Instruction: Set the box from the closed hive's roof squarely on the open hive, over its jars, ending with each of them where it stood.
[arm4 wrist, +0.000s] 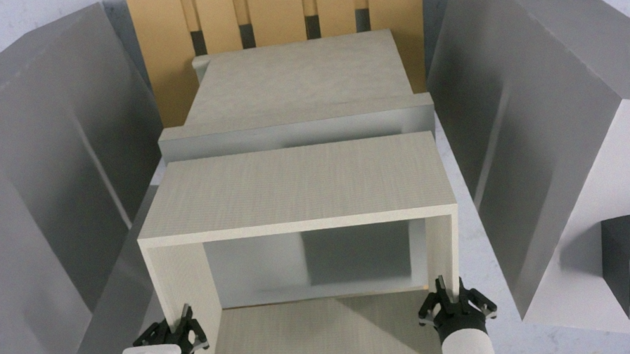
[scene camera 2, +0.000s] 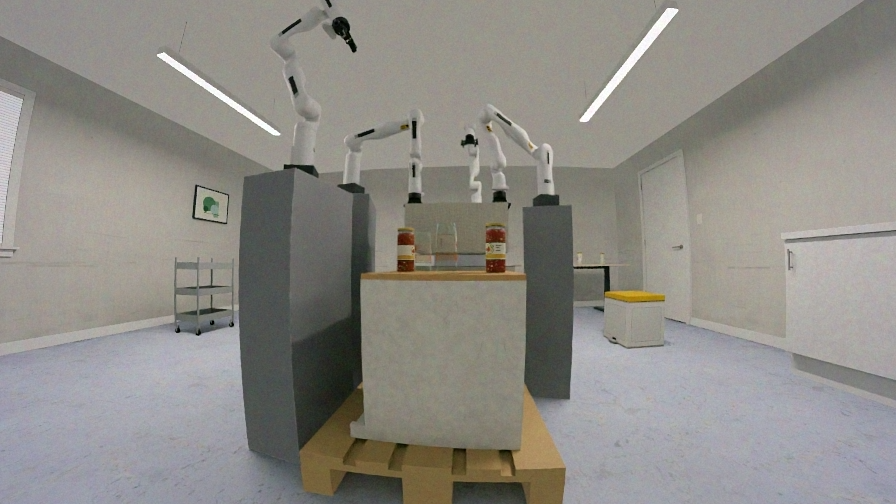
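Note:
The pale box (arm4 wrist: 310, 187) (scene camera 2: 460, 219) is an open frame of four walls. Two grippers hold its side walls: one at the left (arm4 wrist: 176, 324) (scene camera 2: 414, 198), one at the right (arm4 wrist: 451, 295) (scene camera 2: 499, 196). The closed hive's grey roof (arm4 wrist: 250, 265) shows through the box; whether they touch cannot be told. The open hive (scene camera 2: 443, 363) stands in front, with red jars (scene camera 2: 406, 250) (scene camera 2: 495, 248) at its front corners and clear jars (scene camera 2: 446, 243) farther back. Another gripper (scene camera 2: 354, 48) hangs high at the left, its opening unclear; a fourth gripper (scene camera 2: 469, 142) is raised at the back. Arm4's gripper is not in its wrist view.
Grey pedestals (arm4 wrist: 55, 165) (arm4 wrist: 495, 120) (scene camera 2: 269, 313) (scene camera 2: 546, 300) flank the hives. A wooden pallet (arm4 wrist: 275, 25) (scene camera 2: 426, 473) lies under the open hive. A cart (scene camera 2: 197, 290) stands at the left. A yellow-topped white box (scene camera 2: 634, 322) and a cabinet (scene camera 2: 839, 300) stand at the right.

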